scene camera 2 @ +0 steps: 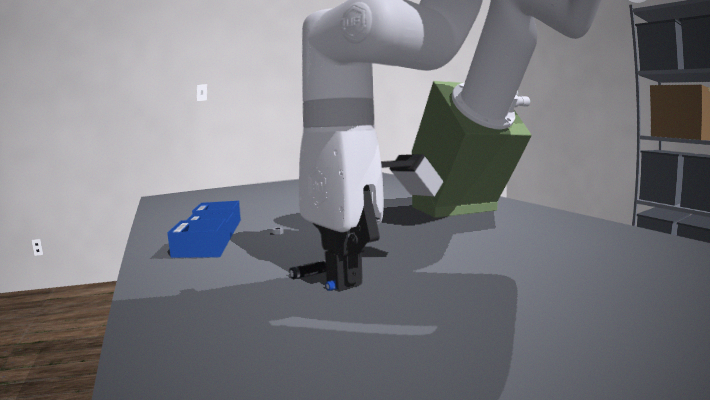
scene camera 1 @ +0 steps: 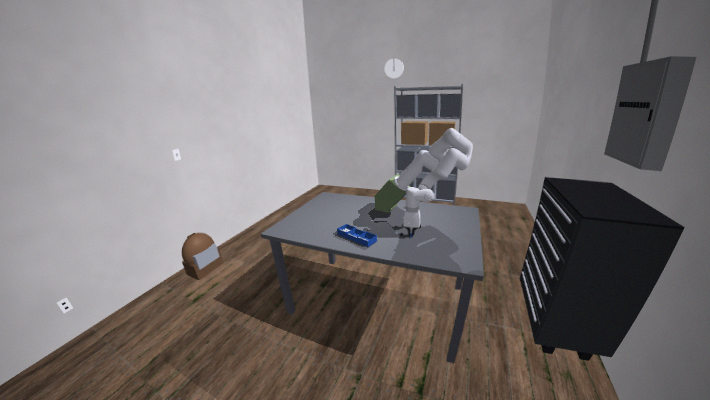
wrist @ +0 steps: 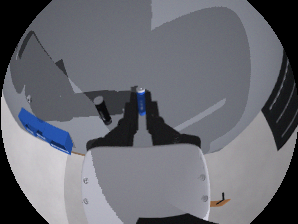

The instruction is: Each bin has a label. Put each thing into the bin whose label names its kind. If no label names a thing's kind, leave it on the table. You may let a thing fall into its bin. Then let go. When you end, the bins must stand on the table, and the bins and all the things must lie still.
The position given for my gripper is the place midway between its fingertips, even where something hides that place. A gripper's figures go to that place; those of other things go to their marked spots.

Labels:
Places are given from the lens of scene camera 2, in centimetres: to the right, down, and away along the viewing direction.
my gripper (scene camera 2: 344, 284): -1, 10, 49
blue bin (scene camera 2: 203, 242): -22, 6, 59

